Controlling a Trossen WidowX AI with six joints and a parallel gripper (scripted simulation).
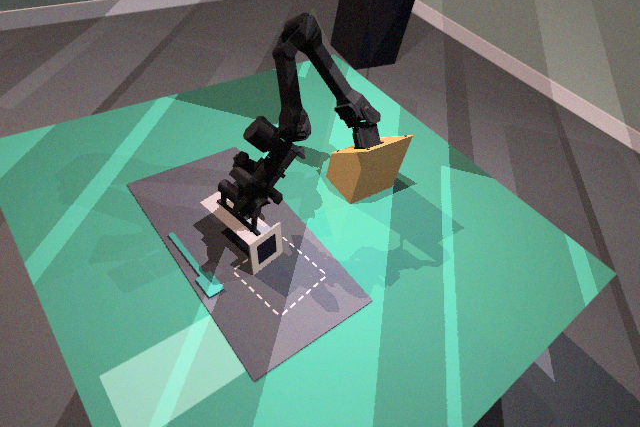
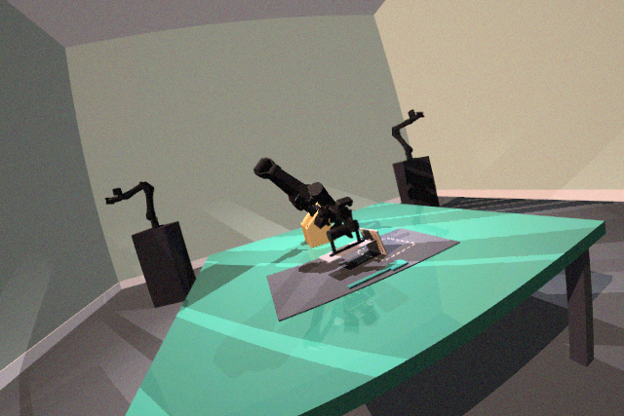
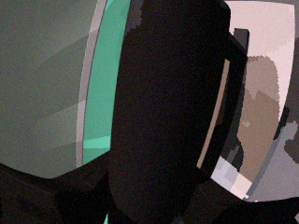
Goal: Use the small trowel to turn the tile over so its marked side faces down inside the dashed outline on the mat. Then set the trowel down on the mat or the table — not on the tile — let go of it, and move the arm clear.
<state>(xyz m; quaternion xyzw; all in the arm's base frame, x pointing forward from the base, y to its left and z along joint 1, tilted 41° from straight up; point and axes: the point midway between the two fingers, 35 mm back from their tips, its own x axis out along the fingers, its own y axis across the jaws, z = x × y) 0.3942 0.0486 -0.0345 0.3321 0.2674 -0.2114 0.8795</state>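
The tile lies 8 cm to the left of my gripper tip, 6 cm below it and 5 cm behind it. From my gripper tip the other things lie so: teal trowel (11 cm below, 11 cm ahead, 4 cm to the left); grey mat (13 cm below, 2 cm behind).
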